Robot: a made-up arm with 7 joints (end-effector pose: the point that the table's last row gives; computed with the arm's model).
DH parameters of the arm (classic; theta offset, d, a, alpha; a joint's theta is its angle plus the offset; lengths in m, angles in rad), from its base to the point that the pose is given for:
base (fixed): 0 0.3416 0.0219 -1.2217
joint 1: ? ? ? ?
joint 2: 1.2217 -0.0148 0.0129 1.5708
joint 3: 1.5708 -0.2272 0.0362 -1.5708
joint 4: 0 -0.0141 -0.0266 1.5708
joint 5: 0 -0.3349 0.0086 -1.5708
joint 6: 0 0.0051 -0.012 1.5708
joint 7: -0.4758 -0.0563 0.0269 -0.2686
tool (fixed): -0.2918 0.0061 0 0
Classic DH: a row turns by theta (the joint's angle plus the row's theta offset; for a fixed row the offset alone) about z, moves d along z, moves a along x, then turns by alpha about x.
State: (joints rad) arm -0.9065 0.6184 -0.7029 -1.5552 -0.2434 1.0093 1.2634
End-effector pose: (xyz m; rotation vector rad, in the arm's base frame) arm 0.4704 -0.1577 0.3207 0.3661 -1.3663 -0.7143
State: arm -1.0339 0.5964 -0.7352 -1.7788 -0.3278 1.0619 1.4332
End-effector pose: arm 0.3889 -0.2199 0.3978 0.1940 -1.7041 -0.7284
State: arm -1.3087 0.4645 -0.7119 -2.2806 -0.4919 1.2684 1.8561
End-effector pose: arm 0.1401 -0.2448 0.4997 -0.6068 -2.2958 -0.5861
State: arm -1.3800 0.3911 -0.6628 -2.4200 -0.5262 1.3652 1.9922
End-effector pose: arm 0.0721 -0.2160 0.5099 -0.9649 -2.3548 -0.4576
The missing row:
joint 1: -1.5708 0.019 0.0102 -1.5708
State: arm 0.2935 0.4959 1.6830 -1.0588 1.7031 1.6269 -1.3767
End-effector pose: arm -0.0698 0.4559 0.1780 0.3136 -1.3956 -0.5574
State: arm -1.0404 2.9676 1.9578 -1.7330 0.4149 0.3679 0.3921
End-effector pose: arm -0.3765 -0.2178 0.3054 -1.2986 0.8906 0.1514
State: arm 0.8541 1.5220 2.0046 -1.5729 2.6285 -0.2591 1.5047
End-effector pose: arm 0.1015 0.3056 0.7600 1.8861 2.2000 -0.1827
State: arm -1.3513 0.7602 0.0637 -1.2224 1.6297 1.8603 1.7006
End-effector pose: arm 0.4425 0.0487 0.5895 -1.2252 -0.2837 0.0962
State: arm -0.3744 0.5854 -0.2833 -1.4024 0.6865 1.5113 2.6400
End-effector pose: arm 0.4294 0.0608 0.1177 -0.2567 -0.2983 1.6012
